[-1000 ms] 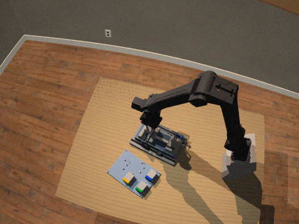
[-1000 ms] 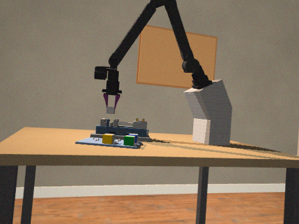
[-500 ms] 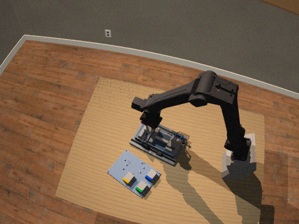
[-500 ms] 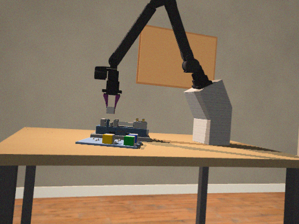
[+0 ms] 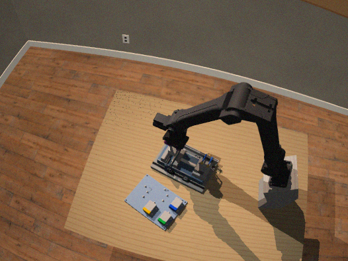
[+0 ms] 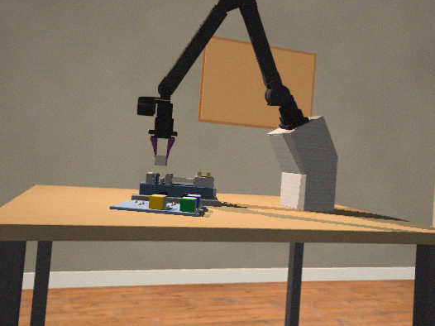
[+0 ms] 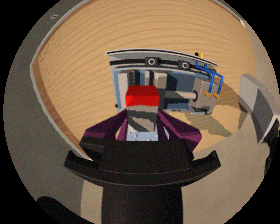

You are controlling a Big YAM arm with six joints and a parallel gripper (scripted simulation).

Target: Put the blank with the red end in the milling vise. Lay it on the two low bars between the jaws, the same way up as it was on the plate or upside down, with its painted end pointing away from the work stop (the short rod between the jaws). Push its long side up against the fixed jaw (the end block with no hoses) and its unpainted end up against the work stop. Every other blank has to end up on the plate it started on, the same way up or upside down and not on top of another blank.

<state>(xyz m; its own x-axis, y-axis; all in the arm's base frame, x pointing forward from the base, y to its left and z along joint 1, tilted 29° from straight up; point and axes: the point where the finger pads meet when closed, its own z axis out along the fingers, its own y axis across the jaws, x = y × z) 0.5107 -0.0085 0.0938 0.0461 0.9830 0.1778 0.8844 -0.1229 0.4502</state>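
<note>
The red-ended blank is 20 mm below my hand. From my hand the other things lie so: blue-ended blank 220 mm to the left, 140 mm below, 120 mm behind; milling vise 120 mm below, 70 mm behind, 10 mm to the left; grey block with hoses 160 mm behind, 80 mm below, 20 mm to the left.
</note>
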